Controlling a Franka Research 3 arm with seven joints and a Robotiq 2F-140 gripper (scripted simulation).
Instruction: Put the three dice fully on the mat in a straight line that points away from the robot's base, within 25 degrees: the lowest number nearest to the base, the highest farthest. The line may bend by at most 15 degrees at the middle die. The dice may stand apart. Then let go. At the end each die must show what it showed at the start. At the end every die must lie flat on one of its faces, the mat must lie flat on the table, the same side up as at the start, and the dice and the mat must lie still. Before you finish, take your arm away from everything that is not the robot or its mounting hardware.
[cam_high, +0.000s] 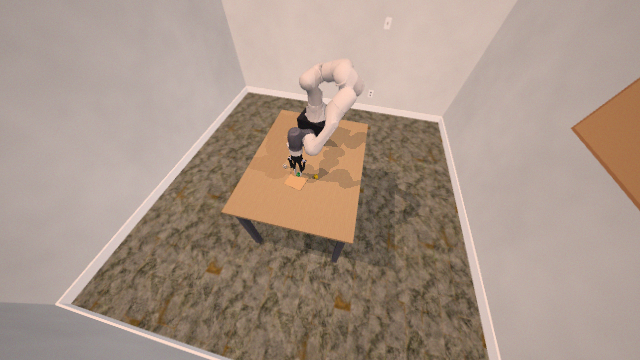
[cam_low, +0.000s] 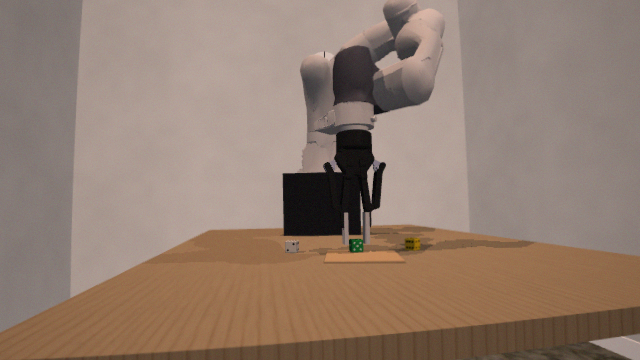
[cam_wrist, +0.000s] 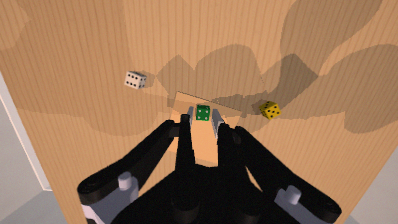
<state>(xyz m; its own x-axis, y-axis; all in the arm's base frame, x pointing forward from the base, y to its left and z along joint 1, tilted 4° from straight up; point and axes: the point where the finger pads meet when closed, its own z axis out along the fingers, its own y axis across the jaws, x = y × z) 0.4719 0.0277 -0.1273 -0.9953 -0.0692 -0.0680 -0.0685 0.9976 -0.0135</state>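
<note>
Right now the green die is 4 cm below my hand. The rest, counted from my hand: tan mat 5 cm ahead, 5 cm below; white die 4 cm behind, 13 cm to the right, 4 cm below; yellow die 3 cm behind, 13 cm to the left, 4 cm below.
</note>
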